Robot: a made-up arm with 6 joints.
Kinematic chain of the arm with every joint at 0, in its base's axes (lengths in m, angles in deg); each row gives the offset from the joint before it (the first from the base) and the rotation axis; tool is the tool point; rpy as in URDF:
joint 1: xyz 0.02 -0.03 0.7 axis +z
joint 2: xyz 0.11 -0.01 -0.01 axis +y
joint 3: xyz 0.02 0 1.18 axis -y
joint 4: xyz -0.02 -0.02 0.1 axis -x
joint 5: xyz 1.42 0 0 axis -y
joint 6: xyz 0.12 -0.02 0 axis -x
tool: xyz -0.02 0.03 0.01 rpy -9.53 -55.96 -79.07
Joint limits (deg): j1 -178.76..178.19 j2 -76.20..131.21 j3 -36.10..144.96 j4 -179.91..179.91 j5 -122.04..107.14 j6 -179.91..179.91
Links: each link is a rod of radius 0.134 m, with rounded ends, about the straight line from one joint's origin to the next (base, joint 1, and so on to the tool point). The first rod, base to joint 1, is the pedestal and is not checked.
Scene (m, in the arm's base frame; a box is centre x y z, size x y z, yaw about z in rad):
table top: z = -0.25
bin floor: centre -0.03 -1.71 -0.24 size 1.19 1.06 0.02 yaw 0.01
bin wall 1: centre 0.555 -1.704 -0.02 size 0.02 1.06 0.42 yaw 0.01
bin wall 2: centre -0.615 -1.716 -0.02 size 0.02 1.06 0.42 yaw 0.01
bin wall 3: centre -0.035 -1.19 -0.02 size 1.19 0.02 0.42 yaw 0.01
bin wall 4: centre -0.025 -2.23 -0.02 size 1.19 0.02 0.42 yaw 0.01
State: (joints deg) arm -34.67 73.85 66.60 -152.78 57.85 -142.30
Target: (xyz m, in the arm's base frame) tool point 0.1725 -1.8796 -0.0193
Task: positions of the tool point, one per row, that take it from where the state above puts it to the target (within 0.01 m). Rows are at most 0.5 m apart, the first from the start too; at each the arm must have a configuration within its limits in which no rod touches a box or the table.
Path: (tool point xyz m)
1: 1.8486 -1.8716 0.7357
2: 1.4283 -2.0552 0.6610
3: 0.9848 -2.1162 0.5931
4: 0.5543 -2.0542 0.5335
5: 0.1726 -1.8796 0.4844
6: 0.1745 -1.8984 0.2367
7: 0.1726 -1.8795 -0.0194

